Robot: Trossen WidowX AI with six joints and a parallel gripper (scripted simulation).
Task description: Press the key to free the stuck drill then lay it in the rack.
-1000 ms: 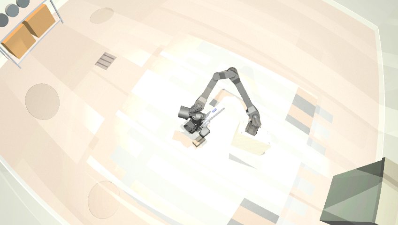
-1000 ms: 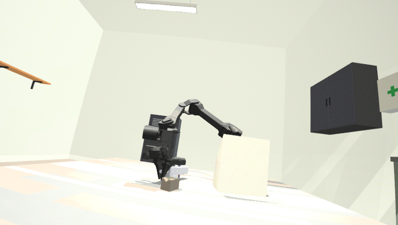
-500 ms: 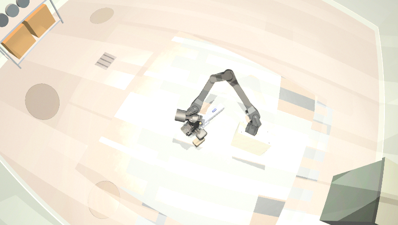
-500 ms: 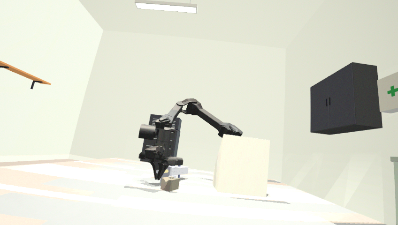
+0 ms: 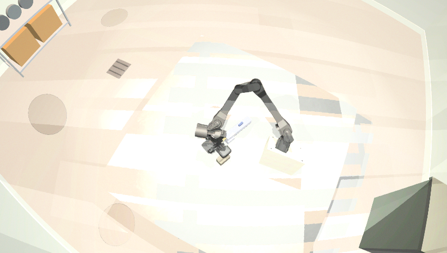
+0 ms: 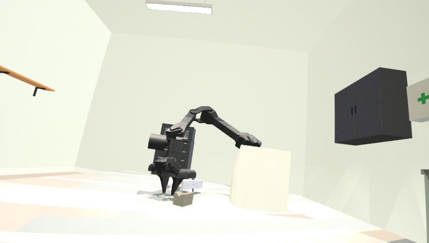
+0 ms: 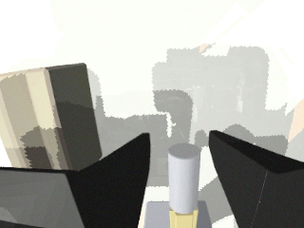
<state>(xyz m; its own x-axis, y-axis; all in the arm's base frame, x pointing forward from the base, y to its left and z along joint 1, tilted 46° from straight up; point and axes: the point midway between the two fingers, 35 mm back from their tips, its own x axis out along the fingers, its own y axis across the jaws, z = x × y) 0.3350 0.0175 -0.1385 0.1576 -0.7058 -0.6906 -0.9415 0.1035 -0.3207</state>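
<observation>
Now: gripper tip 50 mm to the left of the drill, 30 mm below it and 20 mm past it. Also, from my gripper tip: blue key: 170 mm to the right, 60 mm behind, 30 mm above; fixture: 150 mm to the right, 50 mm behind, 20 mm above.
</observation>
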